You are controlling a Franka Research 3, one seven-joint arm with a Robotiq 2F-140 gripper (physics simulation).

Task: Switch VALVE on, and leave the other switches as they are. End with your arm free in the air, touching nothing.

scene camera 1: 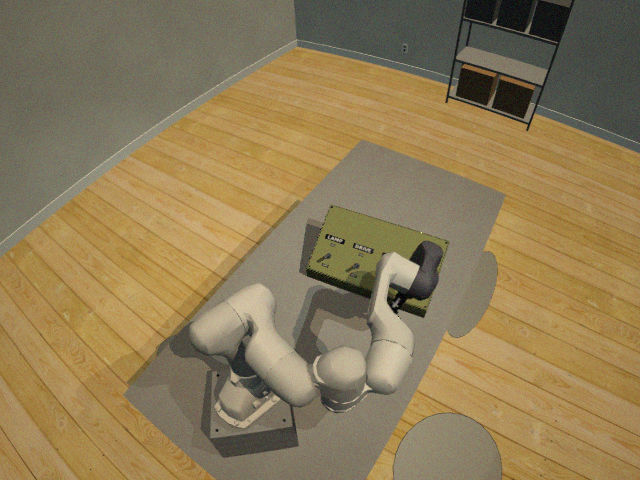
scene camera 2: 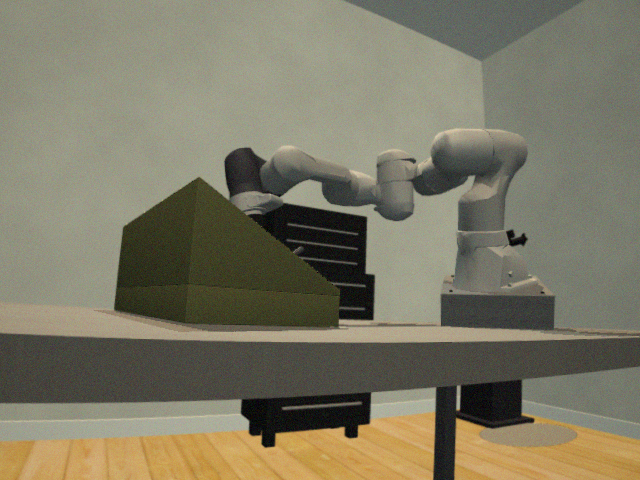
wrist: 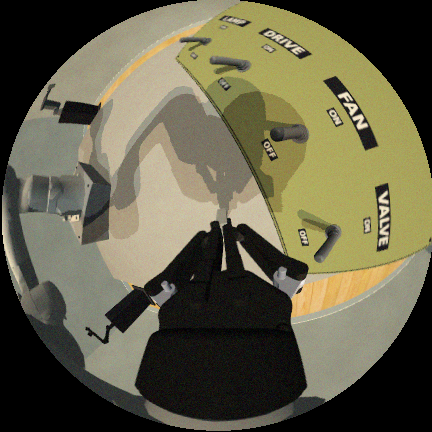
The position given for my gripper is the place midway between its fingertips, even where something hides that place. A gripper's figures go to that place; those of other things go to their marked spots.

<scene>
My gripper [wrist: 222, 215]: 0.23 m from the lens. An olive sloped switch panel [wrist: 350, 173] is 0.16 m from the lens.
</scene>
